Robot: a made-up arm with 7 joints. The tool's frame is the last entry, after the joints. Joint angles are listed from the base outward.
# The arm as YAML. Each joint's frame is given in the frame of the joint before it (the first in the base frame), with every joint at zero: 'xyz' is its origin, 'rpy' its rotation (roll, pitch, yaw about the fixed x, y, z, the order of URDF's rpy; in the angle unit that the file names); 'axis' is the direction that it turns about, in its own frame. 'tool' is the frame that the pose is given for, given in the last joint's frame.
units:
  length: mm
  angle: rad
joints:
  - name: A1
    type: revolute
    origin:
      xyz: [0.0, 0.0, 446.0]
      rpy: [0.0, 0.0, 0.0]
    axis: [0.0, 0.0, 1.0]
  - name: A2
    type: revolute
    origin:
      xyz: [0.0, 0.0, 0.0]
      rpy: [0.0, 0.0, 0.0]
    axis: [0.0, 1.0, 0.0]
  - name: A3
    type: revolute
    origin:
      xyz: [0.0, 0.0, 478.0]
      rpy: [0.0, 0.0, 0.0]
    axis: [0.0, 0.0, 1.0]
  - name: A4
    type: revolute
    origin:
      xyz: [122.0, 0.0, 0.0]
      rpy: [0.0, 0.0, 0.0]
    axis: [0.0, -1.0, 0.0]
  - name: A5
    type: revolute
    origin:
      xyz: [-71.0, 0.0, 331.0]
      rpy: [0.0, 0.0, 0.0]
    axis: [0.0, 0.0, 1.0]
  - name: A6
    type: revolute
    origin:
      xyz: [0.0, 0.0, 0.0]
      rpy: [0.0, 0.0, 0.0]
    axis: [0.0, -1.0, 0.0]
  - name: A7
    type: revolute
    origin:
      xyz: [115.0, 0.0, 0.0]
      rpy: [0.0, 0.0, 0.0]
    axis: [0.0, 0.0, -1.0]
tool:
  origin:
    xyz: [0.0, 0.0, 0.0]
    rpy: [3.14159, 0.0, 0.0]
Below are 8 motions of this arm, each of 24 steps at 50 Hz.
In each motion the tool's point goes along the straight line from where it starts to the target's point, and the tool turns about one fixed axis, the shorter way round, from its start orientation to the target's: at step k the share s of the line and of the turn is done. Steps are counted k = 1, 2, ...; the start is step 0. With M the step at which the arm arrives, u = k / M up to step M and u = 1 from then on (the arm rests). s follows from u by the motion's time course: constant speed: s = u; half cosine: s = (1 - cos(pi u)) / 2; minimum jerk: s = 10 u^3 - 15 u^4 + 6 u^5.
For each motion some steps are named. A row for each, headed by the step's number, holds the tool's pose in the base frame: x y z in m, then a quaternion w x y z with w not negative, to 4 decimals.
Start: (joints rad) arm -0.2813 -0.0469 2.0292 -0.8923 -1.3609 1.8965 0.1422
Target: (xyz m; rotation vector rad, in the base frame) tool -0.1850 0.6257 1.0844 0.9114 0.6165 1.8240
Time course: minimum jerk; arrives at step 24
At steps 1, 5, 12, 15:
1: -0.1451 0.4130 1.2502 0.0728 0.5359 0.4166 0.7308
5: -0.1476 0.4266 1.2396 0.1006 0.5289 0.4086 0.7370
12: -0.1650 0.5193 1.1674 0.2865 0.4684 0.3447 0.7614
15: -0.1740 0.5671 1.1301 0.3782 0.4291 0.3057 0.7612

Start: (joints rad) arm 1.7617 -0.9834 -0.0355 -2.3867 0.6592 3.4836 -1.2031
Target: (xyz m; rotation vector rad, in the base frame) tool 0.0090 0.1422 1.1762 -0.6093 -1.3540 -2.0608
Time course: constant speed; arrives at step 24
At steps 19, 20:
19: 0.0266 0.1016 1.1423 0.3236 -0.2456 -0.4975 -0.7664
20: 0.0231 0.1097 1.1491 0.3182 -0.2423 -0.4999 -0.7682

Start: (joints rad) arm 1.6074 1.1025 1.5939 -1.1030 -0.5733 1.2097 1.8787
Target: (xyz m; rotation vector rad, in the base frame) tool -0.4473 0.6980 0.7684 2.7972 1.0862 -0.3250
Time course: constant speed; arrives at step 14
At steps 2, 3, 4, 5, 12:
2: -0.5098 0.6299 0.7582 0.2112 0.8452 0.4676 -0.1497
3: -0.5046 0.6355 0.7590 0.1990 0.8533 0.4592 -0.1464
4: -0.4994 0.6412 0.7599 0.1867 0.8611 0.4507 -0.1431
5: -0.4942 0.6469 0.7607 0.1744 0.8687 0.4421 -0.1397
12: -0.4577 0.6866 0.7667 0.0869 0.9143 0.3784 -0.1149

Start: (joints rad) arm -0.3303 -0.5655 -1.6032 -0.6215 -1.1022 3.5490 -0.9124
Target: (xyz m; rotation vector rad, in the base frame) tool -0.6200 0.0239 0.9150 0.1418 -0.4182 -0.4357
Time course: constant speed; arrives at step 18
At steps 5, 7, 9, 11, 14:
5: -0.4523 -0.0459 1.0854 0.9431 0.1653 -0.1264 -0.2592
7: -0.4781 -0.0352 1.0592 0.9456 0.1507 -0.1388 -0.2526
9: -0.5039 -0.0245 1.0330 0.9477 0.1361 -0.1511 -0.2459
11: -0.5297 -0.0137 1.0068 0.9494 0.1215 -0.1634 -0.2390
14: -0.5684 0.0024 0.9674 0.9512 0.0994 -0.1817 -0.2286

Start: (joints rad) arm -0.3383 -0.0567 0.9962 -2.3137 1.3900 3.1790 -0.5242
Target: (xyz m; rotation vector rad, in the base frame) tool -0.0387 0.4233 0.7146 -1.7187 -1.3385 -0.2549
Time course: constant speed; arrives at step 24
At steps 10, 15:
10: 0.2098 0.2793 0.7577 0.3684 -0.8751 -0.1876 -0.2517
15: 0.1210 0.3307 0.7423 0.4090 -0.8293 -0.3223 -0.2028

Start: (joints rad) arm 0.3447 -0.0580 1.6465 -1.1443 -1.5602 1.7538 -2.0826
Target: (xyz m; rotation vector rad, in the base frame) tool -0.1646 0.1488 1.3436 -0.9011 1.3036 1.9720
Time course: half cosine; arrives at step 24
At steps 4, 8, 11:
4: -0.2549 0.4119 1.1797 0.7086 -0.2388 0.6244 0.2258
8: -0.2372 0.3603 1.2119 0.6503 -0.2697 0.6210 0.3446
11: -0.2193 0.3082 1.2443 0.5793 -0.2958 0.6059 0.4580

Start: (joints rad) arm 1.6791 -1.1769 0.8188 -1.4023 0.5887 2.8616 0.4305
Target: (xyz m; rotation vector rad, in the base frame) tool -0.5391 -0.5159 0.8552 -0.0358 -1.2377 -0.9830
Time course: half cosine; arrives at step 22
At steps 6, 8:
6: -0.2847 -0.5344 1.0091 0.8373 -0.0353 -0.5163 -0.1763
8: -0.3215 -0.5317 0.9868 0.8225 -0.0326 -0.5251 -0.2163

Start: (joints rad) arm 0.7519 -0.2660 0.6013 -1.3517 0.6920 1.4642 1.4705
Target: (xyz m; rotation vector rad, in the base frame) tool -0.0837 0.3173 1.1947 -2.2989 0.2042 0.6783
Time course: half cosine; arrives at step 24
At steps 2, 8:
2: -0.0247 0.4060 1.1755 0.1925 -0.9535 -0.0372 0.2288
8: -0.0386 0.3850 1.1801 0.2332 -0.9428 -0.0095 0.2380

